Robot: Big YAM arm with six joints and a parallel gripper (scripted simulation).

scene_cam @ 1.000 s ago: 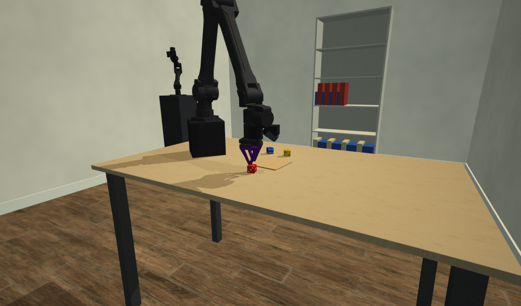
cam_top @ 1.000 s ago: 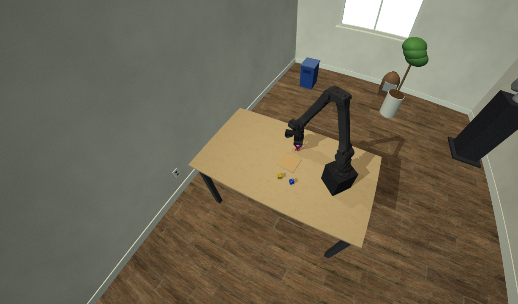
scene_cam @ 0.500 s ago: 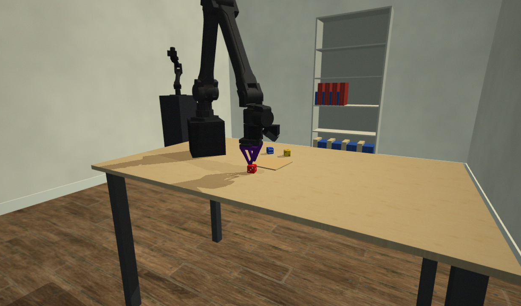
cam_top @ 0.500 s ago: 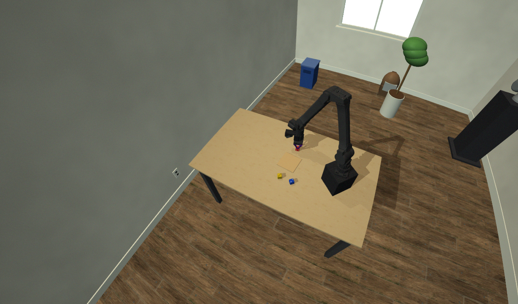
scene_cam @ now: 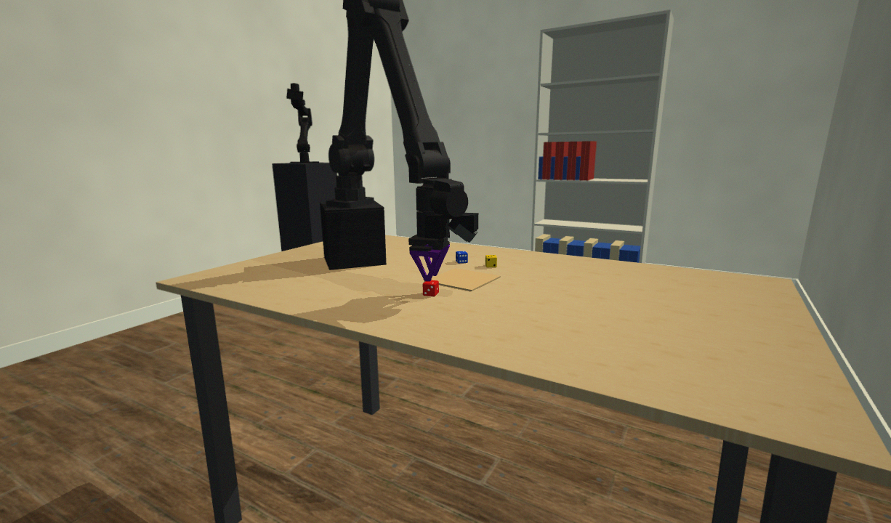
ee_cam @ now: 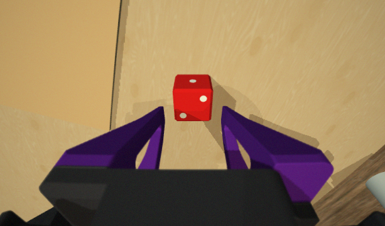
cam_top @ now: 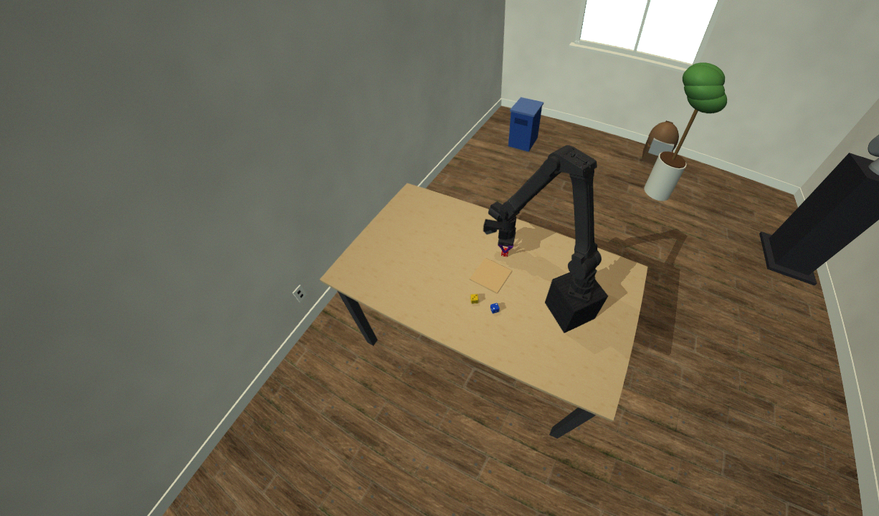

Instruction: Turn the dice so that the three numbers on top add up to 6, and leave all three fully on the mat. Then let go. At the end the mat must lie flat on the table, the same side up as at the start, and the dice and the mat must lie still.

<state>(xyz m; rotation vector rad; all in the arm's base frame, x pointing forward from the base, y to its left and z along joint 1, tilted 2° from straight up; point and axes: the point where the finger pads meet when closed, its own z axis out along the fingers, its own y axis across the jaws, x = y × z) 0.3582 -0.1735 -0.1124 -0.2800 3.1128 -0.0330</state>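
Now: the red die 30 mm below my hand. The rest, counted from my hand: blue die: 60 mm behind, 300 mm to the left, 30 mm below; then yellow die: 30 mm ahead, 290 mm to the left, 30 mm below; then tan mat: 20 mm ahead, 140 mm to the left, 40 mm below.
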